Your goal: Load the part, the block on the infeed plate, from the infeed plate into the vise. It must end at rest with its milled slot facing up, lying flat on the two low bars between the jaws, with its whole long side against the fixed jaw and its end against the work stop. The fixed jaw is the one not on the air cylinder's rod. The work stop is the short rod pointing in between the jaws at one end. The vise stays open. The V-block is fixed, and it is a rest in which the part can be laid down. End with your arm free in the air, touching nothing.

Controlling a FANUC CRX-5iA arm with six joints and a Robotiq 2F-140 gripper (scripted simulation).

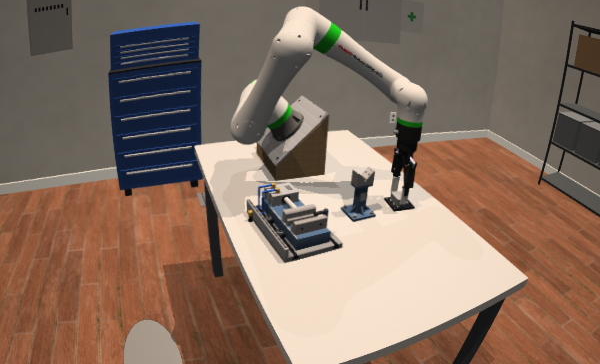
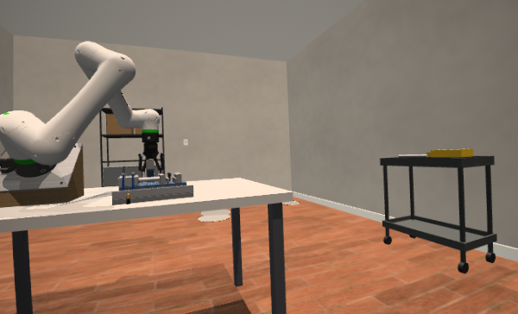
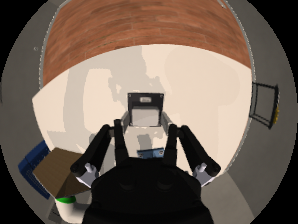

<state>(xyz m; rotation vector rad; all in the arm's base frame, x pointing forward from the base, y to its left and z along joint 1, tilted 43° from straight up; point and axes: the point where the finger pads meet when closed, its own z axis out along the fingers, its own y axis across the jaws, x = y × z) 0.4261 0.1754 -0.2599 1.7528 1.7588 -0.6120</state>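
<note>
Right now my hand is 4 cm above the part. The rest, counted from my hand: dark infeed plate: 5 cm below, 1 cm to the left.
</note>
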